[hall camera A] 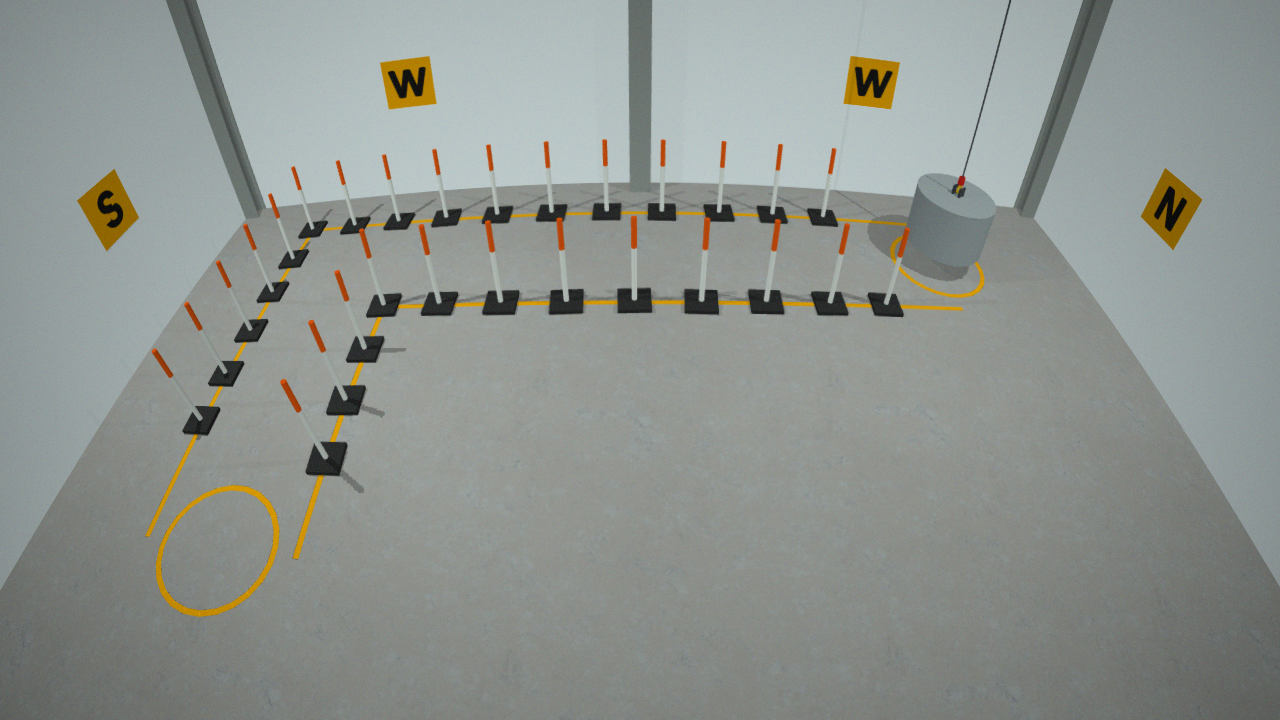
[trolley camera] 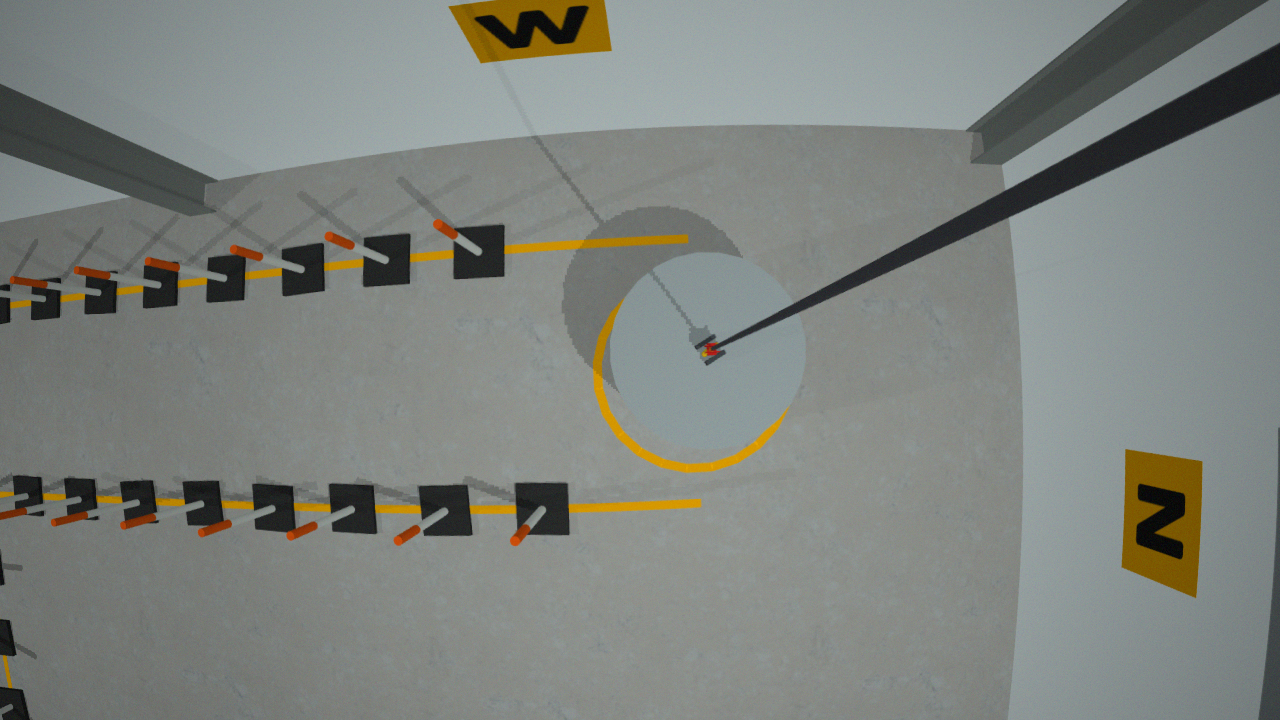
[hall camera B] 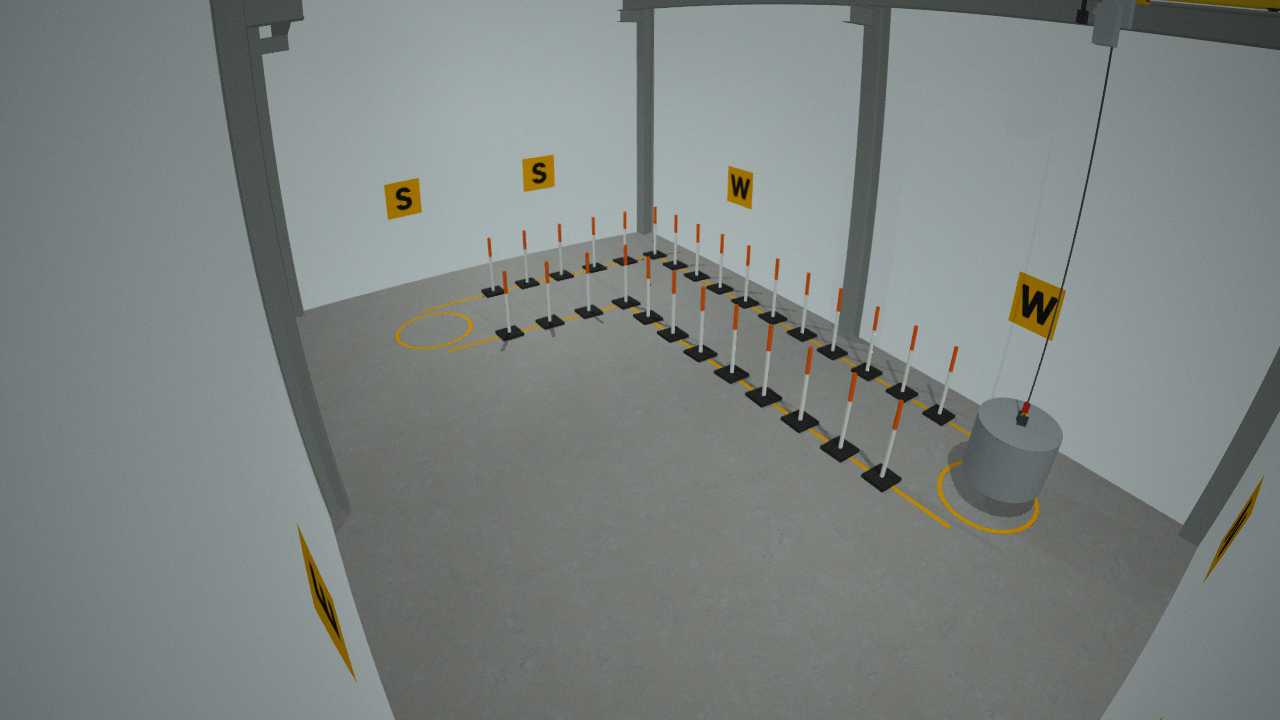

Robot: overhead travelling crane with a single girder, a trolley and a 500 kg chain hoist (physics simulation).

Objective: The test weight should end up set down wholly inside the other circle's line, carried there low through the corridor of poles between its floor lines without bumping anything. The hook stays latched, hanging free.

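The test weight (hall camera A: 948, 225) (hall camera B: 1011, 458) (trolley camera: 680, 394), a grey cylinder, hangs upright a little above the floor, its shadow below it. My hook (hall camera A: 960, 183) (hall camera B: 1024, 411) (trolley camera: 709, 350) is at the centre of its top, shut on it. The weight is over the circle (hall camera A: 948, 293) (hall camera B: 998, 531) (trolley camera: 696, 468) at the corridor's north end; its line shows on the left and lower sides in the trolley view, and the rest is hidden. The second circle (hall camera A: 204, 613) (hall camera B: 397, 333) lies at the south end of the corridor.
Two rows of orange-and-white poles on black bases (hall camera A: 634, 300) (hall camera B: 881, 477) (trolley camera: 541, 508) form an L-shaped corridor along the floor lines (trolley camera: 644, 505). The nearest poles stand left of the weight in the trolley view, apart from it. The west and north walls are close by.
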